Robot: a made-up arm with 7 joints.
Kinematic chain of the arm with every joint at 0, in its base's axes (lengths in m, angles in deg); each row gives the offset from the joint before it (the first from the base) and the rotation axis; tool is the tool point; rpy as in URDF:
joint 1: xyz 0 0 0.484 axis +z
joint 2: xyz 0 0 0 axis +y
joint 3: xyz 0 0 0.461 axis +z
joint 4: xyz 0.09 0 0 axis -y
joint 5: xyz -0.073 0 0.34 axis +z
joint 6: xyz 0 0 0 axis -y
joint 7: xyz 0.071 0 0 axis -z
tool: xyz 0 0 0 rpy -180 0 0
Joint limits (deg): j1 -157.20..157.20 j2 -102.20..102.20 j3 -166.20..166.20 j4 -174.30..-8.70 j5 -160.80..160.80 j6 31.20..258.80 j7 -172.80..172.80
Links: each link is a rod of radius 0.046 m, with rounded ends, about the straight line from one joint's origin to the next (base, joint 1, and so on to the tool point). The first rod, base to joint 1, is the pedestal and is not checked.
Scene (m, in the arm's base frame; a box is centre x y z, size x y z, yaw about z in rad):
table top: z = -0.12
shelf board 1: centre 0.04 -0.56 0 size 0.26 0.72 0.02 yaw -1.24
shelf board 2: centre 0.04 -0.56 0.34 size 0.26 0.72 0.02 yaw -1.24
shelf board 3: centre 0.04 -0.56 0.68 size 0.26 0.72 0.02 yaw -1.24
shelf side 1: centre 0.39 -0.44 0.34 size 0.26 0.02 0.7 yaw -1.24
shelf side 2: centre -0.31 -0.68 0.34 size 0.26 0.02 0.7 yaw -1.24
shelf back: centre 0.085 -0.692 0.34 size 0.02 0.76 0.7 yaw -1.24
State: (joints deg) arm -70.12 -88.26 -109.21 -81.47 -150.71 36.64 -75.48
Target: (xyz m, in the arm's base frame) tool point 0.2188 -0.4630 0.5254
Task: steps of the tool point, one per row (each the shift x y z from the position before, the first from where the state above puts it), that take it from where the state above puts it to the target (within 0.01 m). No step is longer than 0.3 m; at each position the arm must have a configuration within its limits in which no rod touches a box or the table.
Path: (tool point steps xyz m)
1: -0.0900 -0.2471 0.0294
2: 0.0087 -0.2506 0.0325
3: 0.0974 -0.2149 0.0332
4: 0.1605 -0.1491 0.0314
5: 0.1886 -0.0675 0.0274
6: 0.1794 0.0129 0.0216
7: 0.1384 0.0758 0.0143
8: 0.0783 0.1098 0.0065
9: 0.0302 -0.0648 0.0034
10: 0.0225 -0.0660 -0.0002
11: 0.0148 -0.0658 -0.0032

